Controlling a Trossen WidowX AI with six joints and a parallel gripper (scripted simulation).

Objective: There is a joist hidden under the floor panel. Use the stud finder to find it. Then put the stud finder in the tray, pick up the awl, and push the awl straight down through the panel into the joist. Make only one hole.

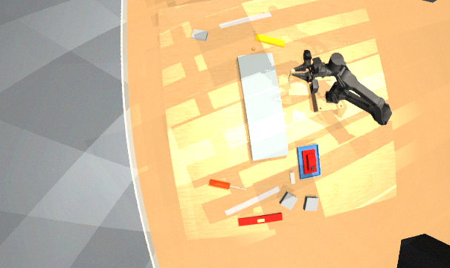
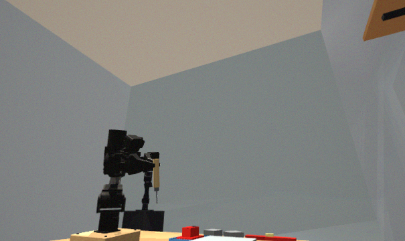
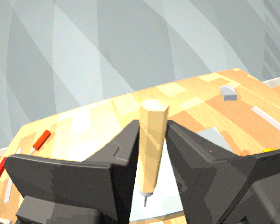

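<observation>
My gripper tip is 10 mm past the thin awl, 10 mm to the right of it and 50 mm above it. From my gripper tip the other things lie so: blue tray 150 mm behind, 400 mm to the left, 240 mm below; then red stud finder 150 mm behind, 410 mm to the left, 200 mm below; then yellow bar 30 mm ahead, 250 mm to the right, 240 mm below.
</observation>
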